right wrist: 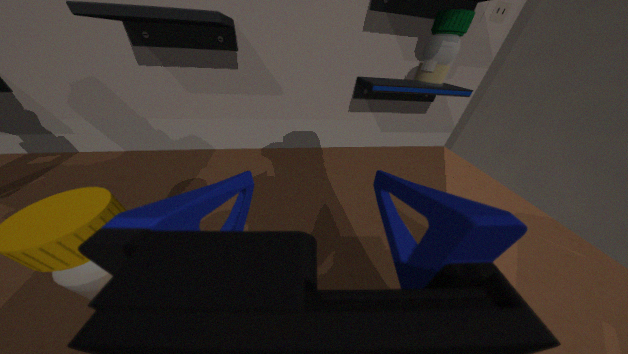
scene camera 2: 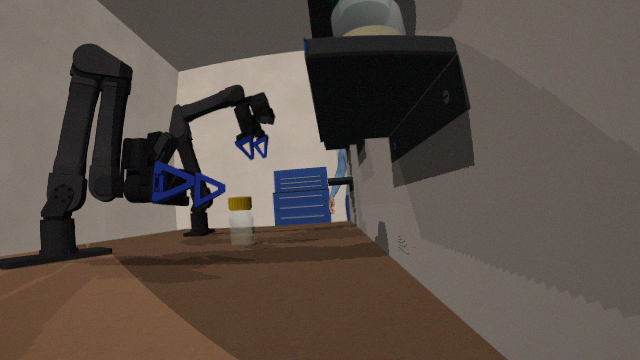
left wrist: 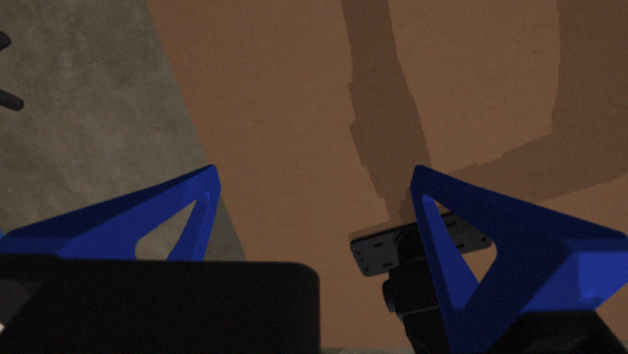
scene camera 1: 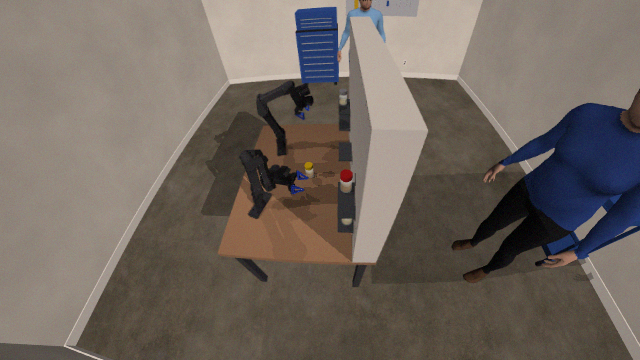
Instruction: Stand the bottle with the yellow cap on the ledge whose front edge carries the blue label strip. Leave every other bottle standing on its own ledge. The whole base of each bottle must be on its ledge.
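Where they show: left gripper, fingertip midpoint: (scene camera 2: 259, 158) (left wrist: 315, 176) (scene camera 1: 306, 115); right gripper, fingertip midpoint: (right wrist: 313, 177) (scene camera 2: 211, 185) (scene camera 1: 306, 184); left arm's base at its link origin: (scene camera 2: 200, 233) (left wrist: 416, 242) (scene camera 1: 281, 146); right arm's base at its link origin: (scene camera 2: 59, 258) (scene camera 1: 260, 204).
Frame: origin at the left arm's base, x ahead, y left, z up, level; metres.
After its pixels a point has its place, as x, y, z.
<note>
The yellow-capped bottle (scene camera 1: 309, 171) {0.198, -0.368, 0.067} (scene camera 2: 242, 225) {0.203, -0.371, 0.043} (right wrist: 60, 230) {0.181, -0.354, 0.105} stands upright on the table. My right gripper (scene camera 1: 304, 183) {0.171, -0.515, 0.121} (scene camera 2: 209, 185) {0.171, -0.515, 0.121} (right wrist: 313, 177) {0.171, -0.515, 0.121} is open and empty, low and close beside the bottle. In the right wrist view the bottle is outside the fingers, to their left, partly hidden by the gripper. The blue-strip ledge (scene camera 2: 380, 45) {0.334, -0.879, 0.152} (right wrist: 410, 86) {0.322, -0.742, 0.158} is on the wall, with a green-capped bottle (right wrist: 442, 47) {0.336, -0.797, 0.216} on its right part in the right wrist view. My left gripper (scene camera 1: 305, 112) {0.229, 0.015, 0.253} (scene camera 2: 258, 158) {0.229, 0.015, 0.253} (left wrist: 315, 176) {0.229, 0.015, 0.253} is open and empty, high above the table's far part.
A red-capped bottle (scene camera 1: 346, 181) {0.360, -0.750, 0.386} stands on a ledge on the white wall (scene camera 1: 395, 150) {0.417, -0.999, 0.789}. Another bottle (scene camera 1: 343, 97) {0.503, 0.014, 0.362} stands on a far ledge. A bare-topped ledge (scene camera 1: 345, 151) {0.432, -0.395, 0.229} lies between them. In the right wrist view, another ledge (right wrist: 420, 7) {0.395, -0.780, 0.269} hangs above the blue-strip ledge.
</note>
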